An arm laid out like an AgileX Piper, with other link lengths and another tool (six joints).
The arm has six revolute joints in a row. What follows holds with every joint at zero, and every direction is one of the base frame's.
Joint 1 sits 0.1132 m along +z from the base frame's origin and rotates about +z.
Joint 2 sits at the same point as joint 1 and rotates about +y.
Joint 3 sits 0.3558 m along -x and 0.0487 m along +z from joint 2 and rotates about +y.
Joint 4 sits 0.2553 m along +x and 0.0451 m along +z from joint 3 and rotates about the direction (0.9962, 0, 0.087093).
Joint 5 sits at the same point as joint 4 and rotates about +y.
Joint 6 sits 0.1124 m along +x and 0.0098 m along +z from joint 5 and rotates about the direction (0.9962, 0, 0.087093).
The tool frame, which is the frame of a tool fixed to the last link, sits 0.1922 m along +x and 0.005 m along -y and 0.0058 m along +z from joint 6; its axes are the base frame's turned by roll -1.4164, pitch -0.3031 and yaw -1.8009 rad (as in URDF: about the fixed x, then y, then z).
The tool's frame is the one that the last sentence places.
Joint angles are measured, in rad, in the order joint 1, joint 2, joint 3, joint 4, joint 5, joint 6. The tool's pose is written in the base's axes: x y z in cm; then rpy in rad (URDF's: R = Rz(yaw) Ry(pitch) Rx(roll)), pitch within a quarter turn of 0, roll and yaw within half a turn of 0. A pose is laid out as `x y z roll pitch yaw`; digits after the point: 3 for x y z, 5 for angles.
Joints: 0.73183, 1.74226, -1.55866, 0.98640, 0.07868, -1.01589
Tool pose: 48.711 45.727 40.004 -1.64779 -0.36791 -0.92572
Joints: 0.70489, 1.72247, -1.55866, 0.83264, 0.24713, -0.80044
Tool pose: 46.251 45.967 37.683 -1.76593 -0.30069 -0.80851
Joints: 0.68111, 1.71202, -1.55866, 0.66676, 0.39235, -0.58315
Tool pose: 44.623 44.884 34.338 -1.90776 -0.24250 -0.74868
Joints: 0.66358, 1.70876, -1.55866, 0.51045, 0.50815, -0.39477
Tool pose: 43.797 42.908 30.915 -2.04571 -0.20806 -0.74034
